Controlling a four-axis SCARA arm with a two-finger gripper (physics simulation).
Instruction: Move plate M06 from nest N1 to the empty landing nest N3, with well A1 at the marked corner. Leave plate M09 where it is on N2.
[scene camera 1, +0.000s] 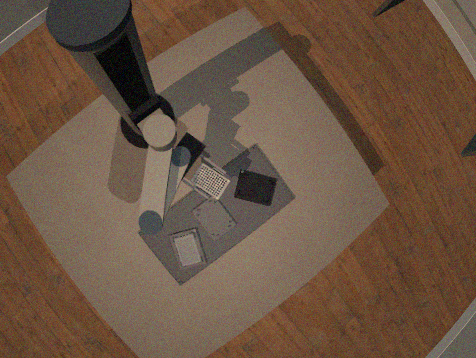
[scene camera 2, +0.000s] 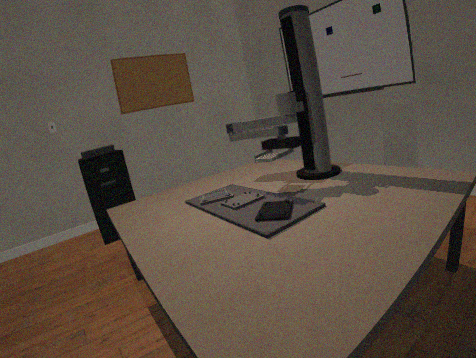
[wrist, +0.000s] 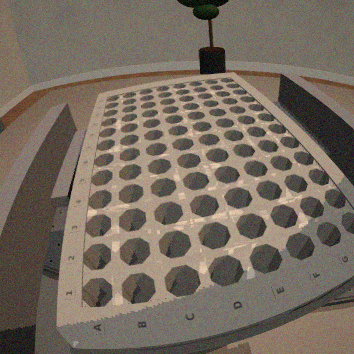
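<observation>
The pale plate M06 (scene camera 1: 211, 181) (scene camera 2: 271, 156) (wrist: 195, 170) is level between the two fingers of my gripper (scene camera 1: 209, 179) (scene camera 2: 274, 154) (wrist: 179, 99), which is shut on it. It hangs well above the table. Well A1 (wrist: 97, 292) is at the near left corner in the wrist view. The plate M09 (scene camera 1: 188, 249) (scene camera 2: 216, 196) lies in a nest at one end of the grey board (scene camera 1: 182, 275) (scene camera 2: 242, 219). A grey nest (scene camera 1: 214, 218) (scene camera 2: 242, 201) with small corner posts is in the middle. A black nest (scene camera 1: 255, 187) (scene camera 2: 275, 211) is at the other end. Nest labels are not readable.
The arm's column (scene camera 1: 125, 70) (scene camera 2: 316, 100) stands at the back of the table (scene camera 1: 320, 165) (scene camera 2: 280, 280). The arm's elbow (scene camera 1: 150, 222) (scene camera 2: 230, 128) reaches out over the board's back left edge in scene camera 1. Shadows cross the table behind the board. A potted plant (wrist: 212, 60) stands far off.
</observation>
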